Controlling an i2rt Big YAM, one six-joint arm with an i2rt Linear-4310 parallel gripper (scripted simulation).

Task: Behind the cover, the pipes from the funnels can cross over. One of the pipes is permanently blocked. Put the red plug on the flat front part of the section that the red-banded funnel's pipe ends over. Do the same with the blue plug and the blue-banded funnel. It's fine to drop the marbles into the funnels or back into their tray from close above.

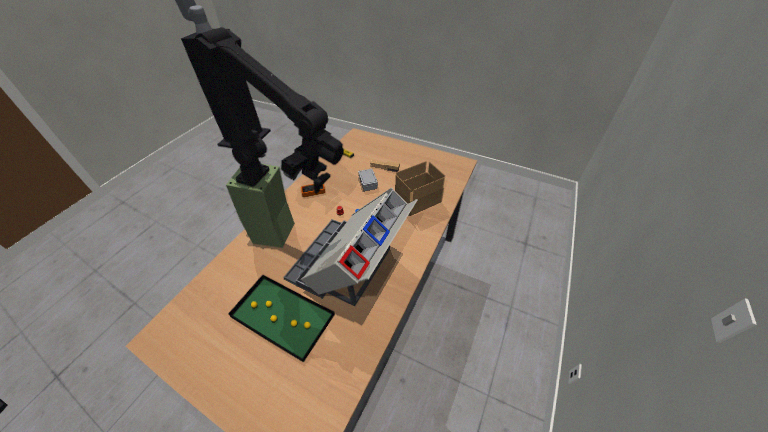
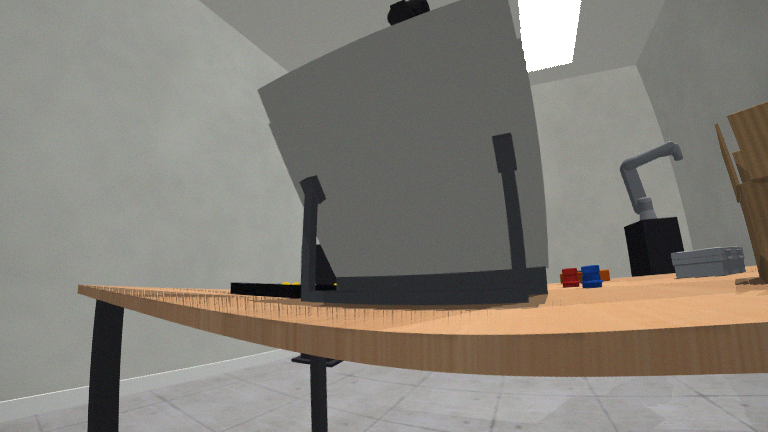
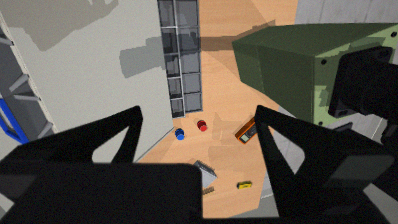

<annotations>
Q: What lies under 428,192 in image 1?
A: A cardboard box.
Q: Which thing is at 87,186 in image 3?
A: My gripper.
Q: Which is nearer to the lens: the green marble tray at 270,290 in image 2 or the grey case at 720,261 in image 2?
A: The green marble tray.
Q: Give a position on a green marble tray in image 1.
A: At 287,305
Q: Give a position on a grey cover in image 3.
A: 84,68
</annotations>
